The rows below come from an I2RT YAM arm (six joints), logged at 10 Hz.
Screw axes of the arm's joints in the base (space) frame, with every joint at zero. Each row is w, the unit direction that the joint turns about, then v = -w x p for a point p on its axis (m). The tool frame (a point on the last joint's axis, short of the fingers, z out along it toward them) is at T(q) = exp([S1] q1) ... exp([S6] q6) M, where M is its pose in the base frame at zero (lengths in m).
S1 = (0, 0, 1, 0.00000, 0.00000, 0.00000)
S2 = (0, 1, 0, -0.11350, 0.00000, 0.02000)
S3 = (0, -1, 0, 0.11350, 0.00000, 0.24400)
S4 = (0, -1, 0, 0.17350, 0.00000, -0.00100)
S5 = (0, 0, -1, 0.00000, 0.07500, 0.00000)
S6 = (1, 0, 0, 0.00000, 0.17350, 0.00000)
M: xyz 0.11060 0.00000 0.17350 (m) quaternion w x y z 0.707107 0 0.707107 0
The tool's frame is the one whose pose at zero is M.
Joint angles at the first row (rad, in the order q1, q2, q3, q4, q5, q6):
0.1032, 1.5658, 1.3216, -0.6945, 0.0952, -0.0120
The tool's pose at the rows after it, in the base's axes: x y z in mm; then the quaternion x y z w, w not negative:
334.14, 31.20, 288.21, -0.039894, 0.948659, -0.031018, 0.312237
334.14, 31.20, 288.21, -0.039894, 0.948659, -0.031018, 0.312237
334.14, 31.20, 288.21, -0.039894, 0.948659, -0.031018, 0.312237
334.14, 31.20, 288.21, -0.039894, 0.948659, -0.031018, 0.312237
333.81, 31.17, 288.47, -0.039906, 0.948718, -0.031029, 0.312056
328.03, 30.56, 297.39, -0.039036, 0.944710, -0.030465, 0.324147
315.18, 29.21, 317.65, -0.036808, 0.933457, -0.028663, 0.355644
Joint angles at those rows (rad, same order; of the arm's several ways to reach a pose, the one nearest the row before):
0.1032, 1.5658, 1.3216, -0.6945, 0.0952, -0.0120
0.1032, 1.5658, 1.3216, -0.6945, 0.0952, -0.0120
0.1032, 1.5658, 1.3216, -0.6945, 0.0952, -0.0120
0.1032, 1.5658, 1.3216, -0.6945, 0.0952, -0.0120
0.1032, 1.5646, 1.3216, -0.6960, 0.0952, -0.0120
0.1032, 1.5345, 1.3209, -0.6998, 0.0956, -0.0120
0.1032, 1.4677, 1.3209, -0.6994, 0.0959, -0.0120

